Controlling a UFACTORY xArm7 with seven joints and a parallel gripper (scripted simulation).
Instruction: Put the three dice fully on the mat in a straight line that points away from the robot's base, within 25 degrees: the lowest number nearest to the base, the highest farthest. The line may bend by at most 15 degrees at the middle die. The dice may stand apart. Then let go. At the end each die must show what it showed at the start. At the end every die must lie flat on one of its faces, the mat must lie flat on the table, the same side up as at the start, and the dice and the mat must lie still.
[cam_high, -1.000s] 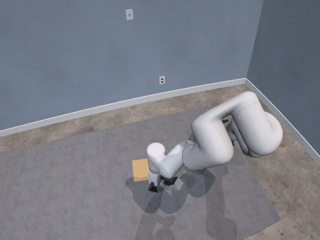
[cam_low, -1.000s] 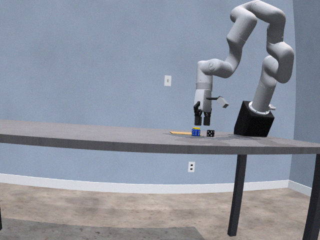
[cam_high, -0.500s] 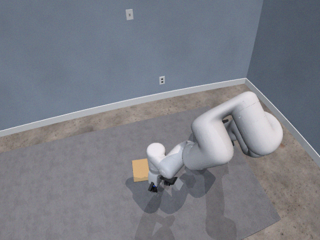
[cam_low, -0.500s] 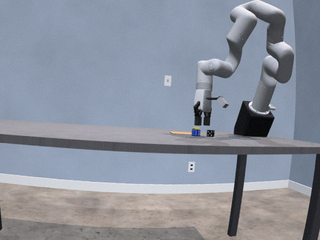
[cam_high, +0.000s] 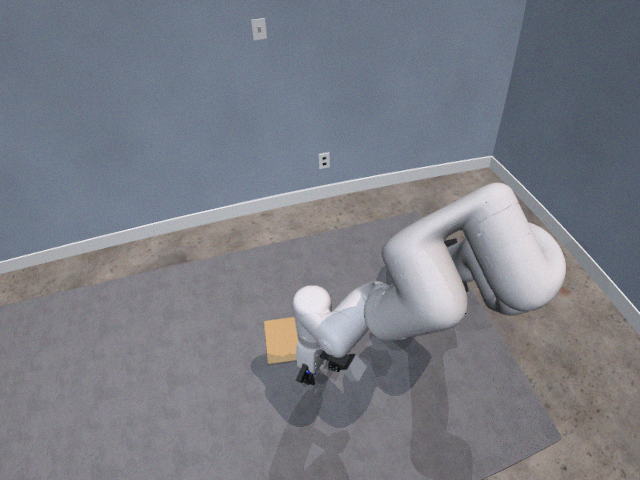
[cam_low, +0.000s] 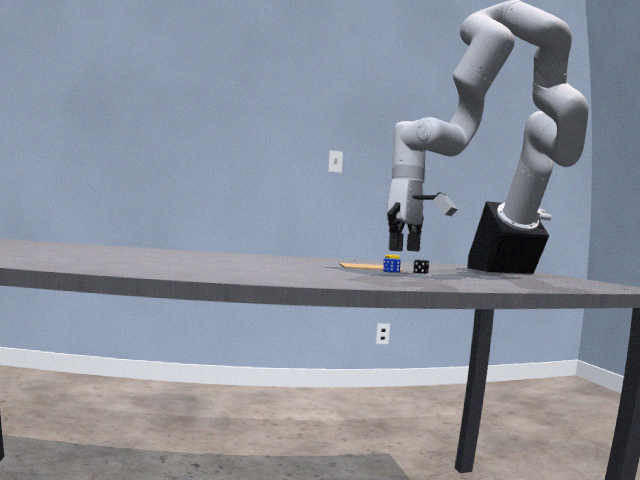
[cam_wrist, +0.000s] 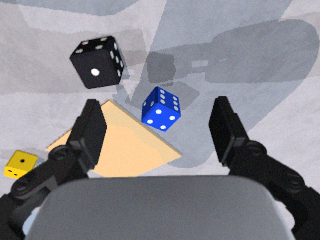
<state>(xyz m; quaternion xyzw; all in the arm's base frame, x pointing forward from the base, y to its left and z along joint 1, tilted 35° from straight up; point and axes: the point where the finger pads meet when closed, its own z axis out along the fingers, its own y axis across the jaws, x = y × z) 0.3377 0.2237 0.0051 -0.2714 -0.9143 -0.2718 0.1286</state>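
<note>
Right now my hand is 30 mm short of the blue die, 10 mm to the left of it and 40 mm above it. The rest, counted from my hand: tan mat: 60 mm ahead, 120 mm to the right, 60 mm below; then black die: 50 mm behind, 20 mm to the right, 40 mm below; then yellow die: 10 mm behind, 250 mm to the right, 40 mm below.
</note>
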